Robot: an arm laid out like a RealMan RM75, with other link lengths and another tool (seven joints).
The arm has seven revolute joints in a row. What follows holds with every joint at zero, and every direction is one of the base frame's.
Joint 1 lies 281.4 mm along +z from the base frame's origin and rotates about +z.
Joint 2 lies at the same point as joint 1 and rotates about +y.
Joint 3 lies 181.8 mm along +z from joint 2 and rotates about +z.
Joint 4 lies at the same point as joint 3 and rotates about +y.
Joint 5 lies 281.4 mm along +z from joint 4 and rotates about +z.
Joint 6 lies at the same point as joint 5 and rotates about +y.
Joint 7 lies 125.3 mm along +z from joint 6 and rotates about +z.
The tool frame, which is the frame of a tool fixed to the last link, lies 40 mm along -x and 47 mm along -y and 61 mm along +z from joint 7; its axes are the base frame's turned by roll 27.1, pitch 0 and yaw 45 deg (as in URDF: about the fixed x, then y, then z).
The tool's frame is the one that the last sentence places.
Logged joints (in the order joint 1, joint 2, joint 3, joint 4, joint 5, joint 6, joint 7), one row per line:
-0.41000 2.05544 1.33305 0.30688 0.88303 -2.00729 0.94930
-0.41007 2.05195 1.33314 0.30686 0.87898 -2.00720 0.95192
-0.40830 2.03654 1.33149 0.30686 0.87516 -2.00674 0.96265
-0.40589 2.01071 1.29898 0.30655 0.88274 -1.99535 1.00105
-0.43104 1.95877 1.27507 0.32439 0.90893 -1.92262 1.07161
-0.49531 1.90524 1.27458 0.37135 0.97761 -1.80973 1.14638
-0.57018 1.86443 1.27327 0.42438 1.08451 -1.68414 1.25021
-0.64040 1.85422 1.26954 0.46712 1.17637 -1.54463 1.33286
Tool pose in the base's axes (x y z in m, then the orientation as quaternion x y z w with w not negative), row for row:
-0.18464 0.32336 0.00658 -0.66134 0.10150 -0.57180 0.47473
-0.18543 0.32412 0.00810 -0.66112 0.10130 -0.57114 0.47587
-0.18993 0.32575 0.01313 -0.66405 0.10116 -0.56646 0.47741
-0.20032 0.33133 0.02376 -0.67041 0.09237 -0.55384 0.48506
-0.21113 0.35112 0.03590 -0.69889 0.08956 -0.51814 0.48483
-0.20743 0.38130 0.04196 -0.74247 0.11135 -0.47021 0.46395
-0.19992 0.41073 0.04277 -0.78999 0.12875 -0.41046 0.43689
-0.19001 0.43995 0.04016 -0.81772 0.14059 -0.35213 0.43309
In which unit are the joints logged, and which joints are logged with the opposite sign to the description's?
The joints are logged in radians. Opposite sign: joint 2, joint 6, joint 7.
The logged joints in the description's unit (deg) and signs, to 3 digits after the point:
-23.491 -117.768 76.378 17.583 50.594 115.009 -54.391
-23.495 -117.568 76.383 17.582 50.362 115.004 -54.541
-23.394 -116.685 76.289 17.582 50.143 114.978 -55.156
-23.256 -115.205 74.426 17.564 50.577 114.325 -57.356
-24.697 -112.229 73.056 18.586 52.078 110.158 -61.399
-28.379 -109.162 73.028 21.277 56.013 103.690 -65.683
-32.669 -106.824 72.953 24.315 62.138 96.494 -71.632
-36.692 -106.239 72.739 26.764 67.401 88.501 -76.367

